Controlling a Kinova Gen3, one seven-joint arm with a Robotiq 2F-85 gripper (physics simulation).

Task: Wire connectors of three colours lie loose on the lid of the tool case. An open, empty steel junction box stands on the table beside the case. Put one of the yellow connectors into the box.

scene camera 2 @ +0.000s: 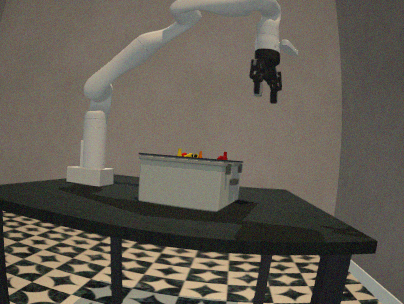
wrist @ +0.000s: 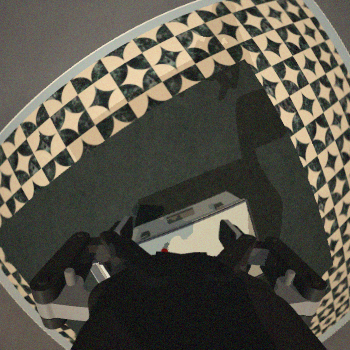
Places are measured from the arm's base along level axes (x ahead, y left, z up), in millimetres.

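Pixels of known places: gripper, fingertip midpoint: [scene camera 2: 266, 100] [wrist: 176, 227]; arm's base, origin of the base link: [scene camera 2: 93, 167].
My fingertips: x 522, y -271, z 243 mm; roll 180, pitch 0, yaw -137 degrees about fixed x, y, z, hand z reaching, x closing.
Note:
For each thing: its top centre in the pictures, then the offset to it from my fingertips. Level surfaces: height alone.
- pale tool case, middle of its top: [wrist: 199, 264] [scene camera 2: 198, 157] 174 mm down, 167 mm back, 75 mm left
- yellow connector, middle of its top: [scene camera 2: 180, 148] 153 mm down, 222 mm back, 63 mm left
- yellow piece, middle of its top: [scene camera 2: 188, 153] 163 mm down, 195 mm back, 92 mm left
- orange connector, middle of its top: [scene camera 2: 200, 151] 156 mm down, 162 mm back, 74 mm left
- red connector, middle of its top: [wrist: 163, 257] 151 mm down, 86 mm back, 108 mm left
- table, its level: 299 mm down
The pale tool case [scene camera 2: 175, 182] [wrist: 210, 237] stands on the dark table. On its lid in the scene view, a yellow connector [scene camera 2: 180, 152] stands upright at the left, with another yellow piece [scene camera 2: 189, 155] lying close by. An orange connector [scene camera 2: 200, 154] is right of them, and red ones [scene camera 2: 222, 157] are near the right end. A red connector [wrist: 164, 250] shows on the lid in the wrist view. My gripper [scene camera 2: 265, 98] [wrist: 176, 227] is open and empty, high above and right of the case in the scene view. I cannot make out the steel junction box in either view.
The table [scene camera 2: 285, 220] [wrist: 185, 135] extends around the case, its edges dropping to the checkered floor [scene camera 2: 195, 270] [wrist: 102, 97]. The arm's white base [scene camera 2: 90, 176] stands at the table's left in the scene view. Shadows of the arm and case fall across the table.

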